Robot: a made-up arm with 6 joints. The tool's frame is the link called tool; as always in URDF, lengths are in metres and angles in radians. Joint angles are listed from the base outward. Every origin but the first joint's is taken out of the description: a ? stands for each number. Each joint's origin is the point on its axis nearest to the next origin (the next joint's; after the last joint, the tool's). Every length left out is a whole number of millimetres.
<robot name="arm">
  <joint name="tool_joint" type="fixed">
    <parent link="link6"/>
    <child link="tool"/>
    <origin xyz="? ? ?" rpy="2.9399 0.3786 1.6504"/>
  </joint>
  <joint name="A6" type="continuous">
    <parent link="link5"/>
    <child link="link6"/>
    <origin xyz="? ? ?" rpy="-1.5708 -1.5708 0"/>
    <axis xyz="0 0 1"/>
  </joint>
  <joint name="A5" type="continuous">
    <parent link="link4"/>
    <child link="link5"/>
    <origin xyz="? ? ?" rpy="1.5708 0 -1.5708"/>
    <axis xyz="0 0 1"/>
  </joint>
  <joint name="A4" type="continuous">
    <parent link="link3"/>
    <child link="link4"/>
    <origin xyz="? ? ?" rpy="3.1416 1.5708 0"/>
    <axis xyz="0 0 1"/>
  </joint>
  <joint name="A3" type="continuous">
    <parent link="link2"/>
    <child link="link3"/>
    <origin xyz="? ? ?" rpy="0 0 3.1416"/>
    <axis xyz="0 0 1"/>
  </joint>
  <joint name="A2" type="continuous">
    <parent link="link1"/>
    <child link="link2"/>
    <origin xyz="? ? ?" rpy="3.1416 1.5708 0"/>
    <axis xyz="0 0 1"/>
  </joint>
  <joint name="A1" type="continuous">
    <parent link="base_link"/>
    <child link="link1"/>
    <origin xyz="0.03 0.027 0.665" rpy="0 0 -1.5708"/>
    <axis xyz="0 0 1"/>
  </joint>
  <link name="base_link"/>
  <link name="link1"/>
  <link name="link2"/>
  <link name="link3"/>
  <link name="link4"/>
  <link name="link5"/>
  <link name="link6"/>
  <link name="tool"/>
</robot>
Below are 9 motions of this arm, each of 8 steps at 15 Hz.
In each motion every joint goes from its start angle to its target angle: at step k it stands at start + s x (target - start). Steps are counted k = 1, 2, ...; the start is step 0. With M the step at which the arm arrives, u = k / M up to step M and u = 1 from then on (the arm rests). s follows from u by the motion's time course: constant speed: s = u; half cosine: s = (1 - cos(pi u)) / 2; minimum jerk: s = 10 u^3 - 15 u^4 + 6 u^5.
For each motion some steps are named. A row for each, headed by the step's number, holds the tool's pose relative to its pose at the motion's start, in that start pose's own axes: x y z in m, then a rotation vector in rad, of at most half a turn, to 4 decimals.
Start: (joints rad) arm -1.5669 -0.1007 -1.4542 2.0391 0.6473 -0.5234
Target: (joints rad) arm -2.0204 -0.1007 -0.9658 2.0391 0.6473 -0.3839
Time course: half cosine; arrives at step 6
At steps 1, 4, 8:
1: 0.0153 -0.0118 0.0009 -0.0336 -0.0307 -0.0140
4: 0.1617 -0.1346 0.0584 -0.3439 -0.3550 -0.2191
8: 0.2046 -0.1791 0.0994 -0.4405 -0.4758 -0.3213

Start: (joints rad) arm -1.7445 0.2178 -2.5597 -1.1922 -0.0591 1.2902
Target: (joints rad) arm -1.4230 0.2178 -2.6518 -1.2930 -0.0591 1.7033
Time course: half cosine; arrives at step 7
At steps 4, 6, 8:
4: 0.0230 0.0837 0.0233 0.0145 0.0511 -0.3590
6: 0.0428 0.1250 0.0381 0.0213 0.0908 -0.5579
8: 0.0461 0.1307 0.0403 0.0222 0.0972 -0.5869

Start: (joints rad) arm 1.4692 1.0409 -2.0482 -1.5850 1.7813 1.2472
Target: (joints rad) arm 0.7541 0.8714 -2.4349 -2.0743 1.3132 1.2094
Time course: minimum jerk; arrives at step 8
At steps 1, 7, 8:
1: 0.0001 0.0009 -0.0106 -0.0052 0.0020 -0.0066
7: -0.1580 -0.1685 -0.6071 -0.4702 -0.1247 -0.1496
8: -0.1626 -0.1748 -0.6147 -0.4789 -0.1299 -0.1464

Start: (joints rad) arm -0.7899 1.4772 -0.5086 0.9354 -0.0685 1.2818
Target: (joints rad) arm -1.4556 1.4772 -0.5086 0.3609 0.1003 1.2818
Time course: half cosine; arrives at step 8
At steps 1, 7, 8:
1: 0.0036 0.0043 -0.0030 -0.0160 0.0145 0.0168
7: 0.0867 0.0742 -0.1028 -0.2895 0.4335 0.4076
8: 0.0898 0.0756 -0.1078 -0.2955 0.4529 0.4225

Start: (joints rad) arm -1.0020 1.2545 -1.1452 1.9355 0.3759 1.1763
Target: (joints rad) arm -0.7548 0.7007 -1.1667 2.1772 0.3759 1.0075
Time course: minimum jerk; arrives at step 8
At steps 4, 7, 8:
4: -0.0198 -0.1679 0.1185 0.0391 0.2263 0.2313
7: 0.0199 -0.3347 0.2214 0.0307 0.4403 0.4598
8: 0.0222 -0.3401 0.2246 0.0297 0.4473 0.4674

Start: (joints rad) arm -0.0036 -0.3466 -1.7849 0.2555 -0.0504 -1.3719
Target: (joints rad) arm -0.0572 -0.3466 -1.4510 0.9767 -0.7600 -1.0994
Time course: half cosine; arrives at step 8
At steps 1, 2, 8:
1: -0.0027 0.0018 0.0017 -0.0288 0.0077 -0.0267
2: -0.0106 0.0070 0.0070 -0.1126 0.0334 -0.0999
8: -0.0730 0.0500 0.0744 -0.8577 0.3850 -0.4616

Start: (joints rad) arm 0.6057 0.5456 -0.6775 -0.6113 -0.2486 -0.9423
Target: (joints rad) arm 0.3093 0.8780 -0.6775 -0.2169 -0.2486 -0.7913
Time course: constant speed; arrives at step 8
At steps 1, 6, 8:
1: -0.0285 0.0038 -0.0070 -0.0151 0.0473 -0.1019
6: -0.1694 0.0452 -0.0300 -0.0984 0.2981 -0.6034
8: -0.2225 0.0723 -0.0344 -0.1332 0.4053 -0.7995

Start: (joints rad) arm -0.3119 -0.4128 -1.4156 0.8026 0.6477 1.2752
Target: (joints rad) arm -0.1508 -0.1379 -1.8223 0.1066 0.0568 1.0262
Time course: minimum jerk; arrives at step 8
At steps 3, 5, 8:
3: -0.0226 0.0236 -0.0038 0.2272 -0.1218 0.1576
5: -0.0659 0.0450 -0.0129 0.6245 -0.2872 0.4215
8: -0.0938 0.0465 -0.0218 0.8823 -0.3689 0.5807

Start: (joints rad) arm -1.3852 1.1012 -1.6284 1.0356 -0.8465 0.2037
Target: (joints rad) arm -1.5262 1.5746 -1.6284 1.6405 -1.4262 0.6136
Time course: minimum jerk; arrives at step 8
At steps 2, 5, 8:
2: -0.0147 -0.0293 -0.0181 -0.0862 -0.0604 -0.0378
5: -0.0816 -0.2226 -0.0931 -0.4970 -0.5429 -0.1819
8: -0.1018 -0.3115 -0.1070 -0.6025 -0.8052 -0.1907

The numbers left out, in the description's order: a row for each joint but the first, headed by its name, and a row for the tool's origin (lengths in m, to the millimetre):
tool: 0.019 -0.017 0
A6: 0.08 0.058 0
A5: -0.017 0.027 0
A4: -0.307 0.097 0
A3: -0.488 -0.107 0
A2: 0.025 0.018 0

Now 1 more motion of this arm.
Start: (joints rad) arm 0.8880 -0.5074 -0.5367 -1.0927 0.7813 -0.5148
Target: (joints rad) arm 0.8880 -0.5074 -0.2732 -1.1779 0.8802 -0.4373
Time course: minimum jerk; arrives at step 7
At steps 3, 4, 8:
3: -0.0036 0.0380 -0.0102 0.0830 0.0506 0.0377
4: -0.0071 0.0656 -0.0152 0.1405 0.0864 0.0672
8: -0.0130 0.1042 -0.0190 0.2175 0.1354 0.1115

